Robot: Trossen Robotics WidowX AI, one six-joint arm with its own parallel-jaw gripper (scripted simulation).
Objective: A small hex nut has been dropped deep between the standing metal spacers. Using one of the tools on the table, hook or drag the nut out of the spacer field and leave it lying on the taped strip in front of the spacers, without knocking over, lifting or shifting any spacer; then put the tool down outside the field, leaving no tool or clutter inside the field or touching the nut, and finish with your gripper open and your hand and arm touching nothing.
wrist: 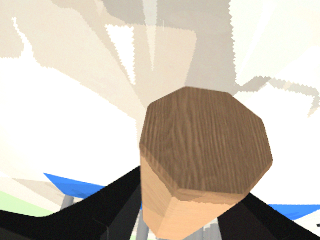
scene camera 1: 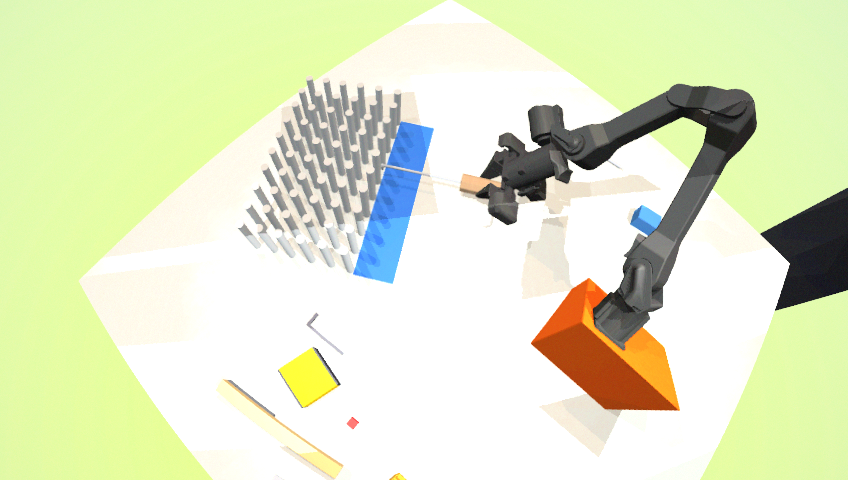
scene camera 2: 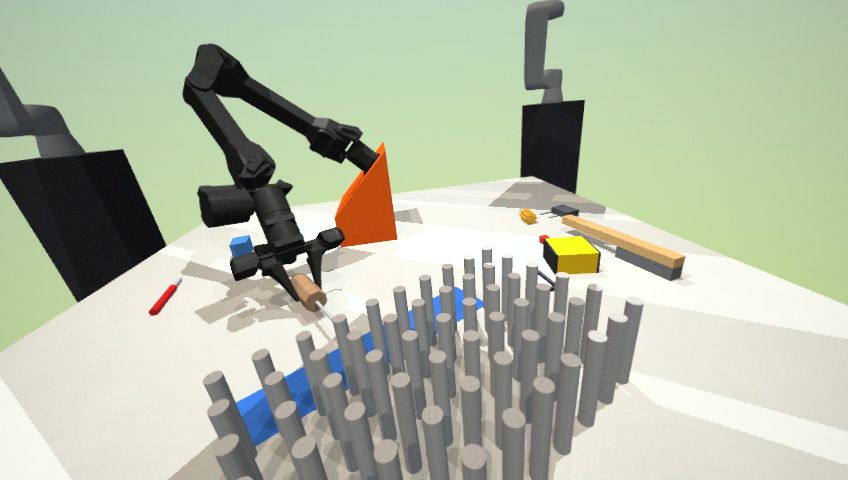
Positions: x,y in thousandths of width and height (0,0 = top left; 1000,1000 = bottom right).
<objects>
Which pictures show the wooden bar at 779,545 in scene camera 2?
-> Scene camera 1 and scene camera 2 only.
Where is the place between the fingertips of my gripper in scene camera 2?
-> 365,618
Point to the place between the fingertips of my gripper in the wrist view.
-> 567,744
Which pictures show the yellow block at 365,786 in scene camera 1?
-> Scene camera 1 and scene camera 2 only.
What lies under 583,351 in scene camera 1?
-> My gripper.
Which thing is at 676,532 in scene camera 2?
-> A yellow block.
</objects>
